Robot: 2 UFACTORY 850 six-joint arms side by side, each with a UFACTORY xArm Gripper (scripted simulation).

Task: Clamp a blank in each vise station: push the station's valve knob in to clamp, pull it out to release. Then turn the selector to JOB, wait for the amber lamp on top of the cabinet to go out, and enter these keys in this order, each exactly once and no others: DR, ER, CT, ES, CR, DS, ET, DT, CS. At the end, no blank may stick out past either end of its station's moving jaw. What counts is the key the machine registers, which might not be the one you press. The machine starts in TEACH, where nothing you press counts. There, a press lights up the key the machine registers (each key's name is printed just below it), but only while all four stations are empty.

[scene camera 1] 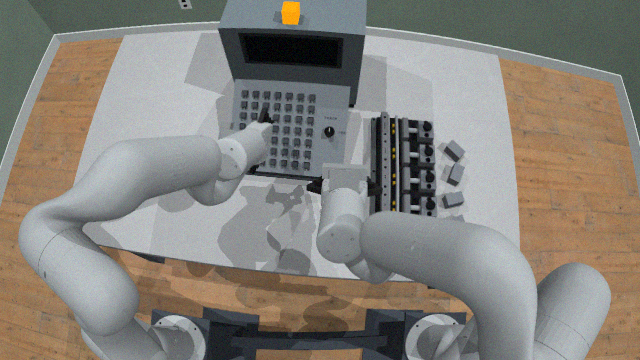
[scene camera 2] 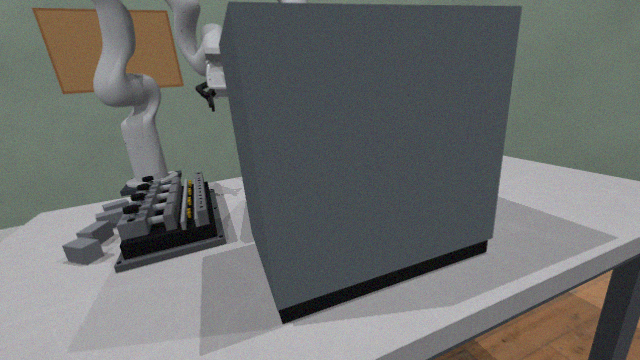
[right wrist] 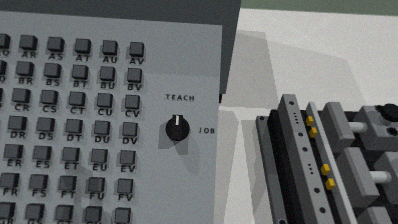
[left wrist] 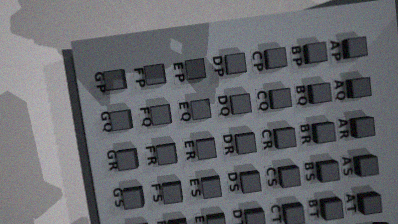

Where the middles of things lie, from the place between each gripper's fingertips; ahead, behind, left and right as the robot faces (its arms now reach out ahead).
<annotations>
My left gripper is now 100 mm short of the key panel [scene camera 1: 331,102], 70 mm to the left of it and 140 mm above it.
The key panel is 24 cm ahead of my right hand, 14 cm to the left of it and 20 cm below it.
</annotations>
